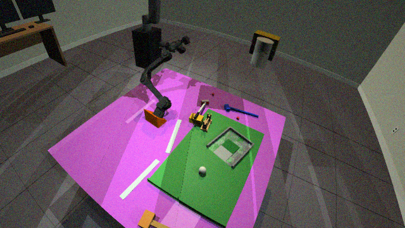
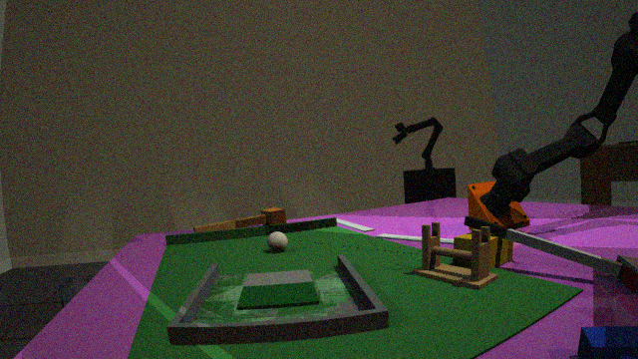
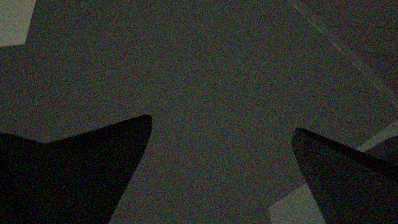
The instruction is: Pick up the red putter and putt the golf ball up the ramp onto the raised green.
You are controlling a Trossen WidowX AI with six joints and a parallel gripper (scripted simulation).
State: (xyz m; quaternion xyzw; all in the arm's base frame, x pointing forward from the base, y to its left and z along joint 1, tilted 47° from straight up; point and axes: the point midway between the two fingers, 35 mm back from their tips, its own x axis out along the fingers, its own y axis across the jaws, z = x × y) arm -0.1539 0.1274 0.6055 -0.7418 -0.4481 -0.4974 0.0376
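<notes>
Right now my gripper tip is 380 mm above the red putter, 310 mm short of it and 300 mm to the left of it. The rest, counted from my gripper tip: blue putter: 600 mm ahead, 410 mm below, 150 mm to the right; then yellow block: 420 mm to the right, 390 mm below, 320 mm ahead; then small wooden rack: 410 mm to the right, 400 mm ahead, 380 mm below.
</notes>
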